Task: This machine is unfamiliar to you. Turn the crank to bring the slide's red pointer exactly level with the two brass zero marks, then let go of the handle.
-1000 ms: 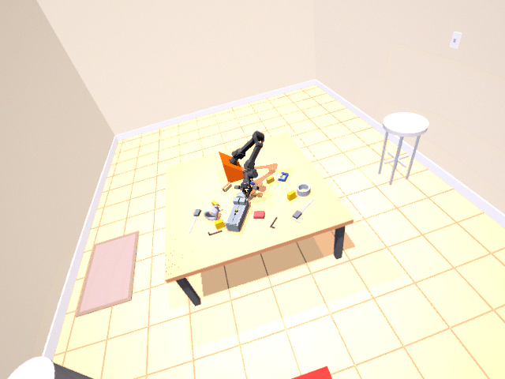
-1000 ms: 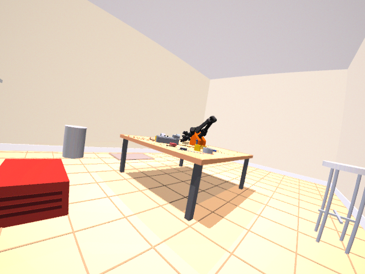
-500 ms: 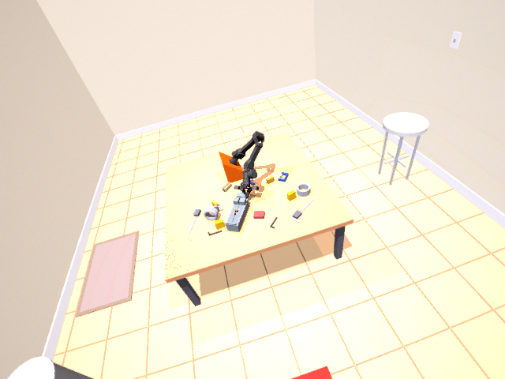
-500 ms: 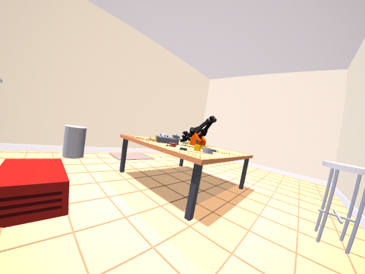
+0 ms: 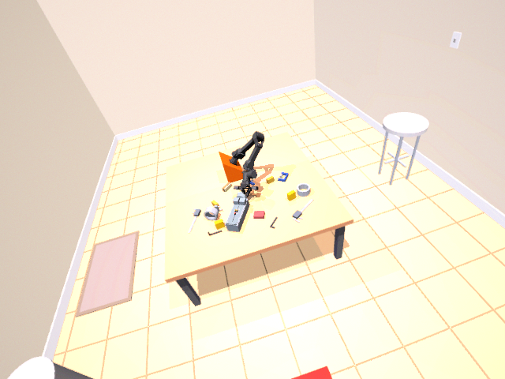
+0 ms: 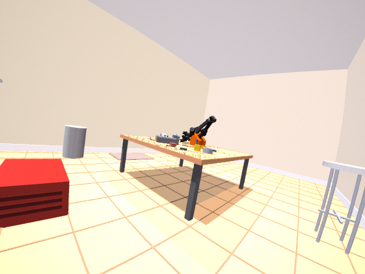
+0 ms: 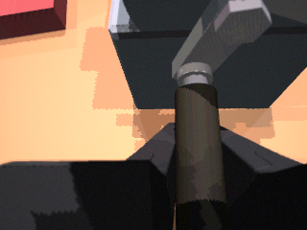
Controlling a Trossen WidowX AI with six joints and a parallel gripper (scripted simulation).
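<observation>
Now: gripper tip 2 cm past the dark crank handle, 1 cm to the right of it and 3 cm below it. Round my gripper tip: red pointer: 16 cm ahead, 11 cm to the right, 5 cm above; then red block: 18 cm ahead, 6 cm to the left, 2 cm below.
</observation>
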